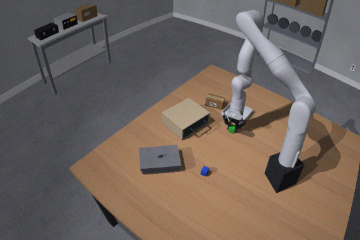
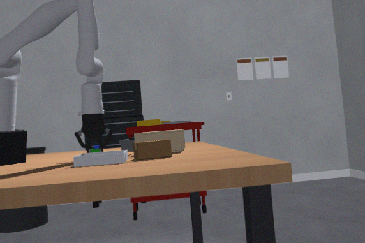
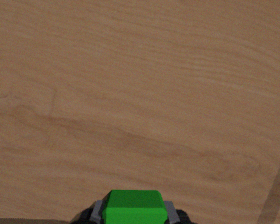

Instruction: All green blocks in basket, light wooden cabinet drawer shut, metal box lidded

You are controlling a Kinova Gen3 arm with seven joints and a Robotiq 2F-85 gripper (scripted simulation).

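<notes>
Now: the white basket 5 cm ahead of my hand, 14 cm to the right of it and 1 cm below it. From my hand the other things lie so: cardboard box (20 cm ahead, 12 cm to the right, 2 cm above); drawer (22 cm ahead, 12 cm to the left, 2 cm above); light wooden cabinet (23 cm ahead, 12 cm to the left, 2 cm above).
</notes>
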